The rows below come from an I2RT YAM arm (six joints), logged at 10 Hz.
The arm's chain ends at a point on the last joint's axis. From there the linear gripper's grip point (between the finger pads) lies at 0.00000 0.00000 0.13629 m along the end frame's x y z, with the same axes.
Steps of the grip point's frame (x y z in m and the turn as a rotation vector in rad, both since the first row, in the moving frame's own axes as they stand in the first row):
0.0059, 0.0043, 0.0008, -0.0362, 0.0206, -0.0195
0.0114, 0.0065, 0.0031, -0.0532, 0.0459, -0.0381
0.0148, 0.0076, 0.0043, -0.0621, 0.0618, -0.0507
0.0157, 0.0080, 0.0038, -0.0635, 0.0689, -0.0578
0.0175, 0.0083, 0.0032, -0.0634, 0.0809, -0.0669
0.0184, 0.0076, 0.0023, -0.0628, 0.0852, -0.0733
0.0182, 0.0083, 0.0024, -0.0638, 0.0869, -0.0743
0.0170, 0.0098, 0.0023, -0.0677, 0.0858, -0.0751
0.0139, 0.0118, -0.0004, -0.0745, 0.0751, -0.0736
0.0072, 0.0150, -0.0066, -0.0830, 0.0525, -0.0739
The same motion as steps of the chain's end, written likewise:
0.0030, -0.0006, 0.0009, -0.0362, 0.0206, -0.0195
0.0050, -0.0006, 0.0034, -0.0532, 0.0459, -0.0381
0.0062, -0.0006, 0.0048, -0.0621, 0.0618, -0.0507
0.0061, -0.0004, 0.0044, -0.0635, 0.0689, -0.0578
0.0062, 0.0000, 0.0039, -0.0634, 0.0809, -0.0669
0.0065, -0.0005, 0.0031, -0.0628, 0.0852, -0.0733
0.0061, 0.0001, 0.0032, -0.0638, 0.0869, -0.0743
0.0050, 0.0010, 0.0031, -0.0677, 0.0858, -0.0751
0.0033, 0.0021, 0.0004, -0.0745, 0.0751, -0.0736
-0.0004, 0.0040, -0.0059, -0.0830, 0.0525, -0.0739

